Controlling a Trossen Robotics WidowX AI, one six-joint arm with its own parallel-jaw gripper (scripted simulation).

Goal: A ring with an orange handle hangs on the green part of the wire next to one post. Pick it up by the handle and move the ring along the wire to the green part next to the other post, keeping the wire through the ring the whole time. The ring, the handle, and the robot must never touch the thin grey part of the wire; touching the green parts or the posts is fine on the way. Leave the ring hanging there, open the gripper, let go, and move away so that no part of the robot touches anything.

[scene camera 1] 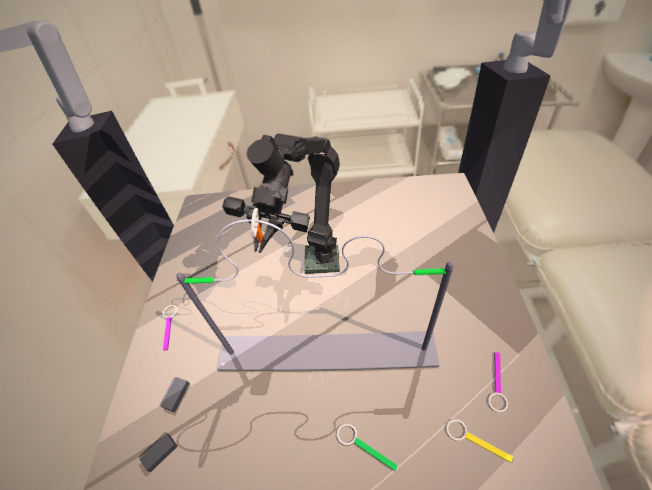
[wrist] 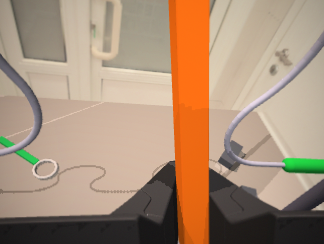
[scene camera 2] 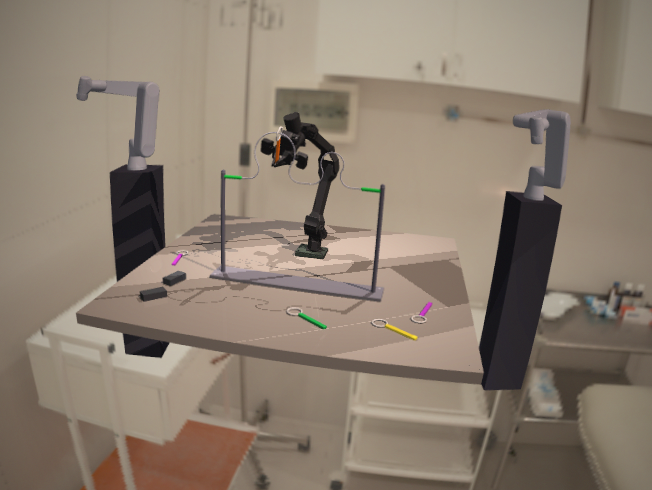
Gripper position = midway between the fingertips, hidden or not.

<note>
In view: my gripper [scene camera 1: 257, 252].
My gripper is seen too in the wrist view [wrist: 184, 169] and in scene camera 2 [scene camera 2: 272, 166].
</note>
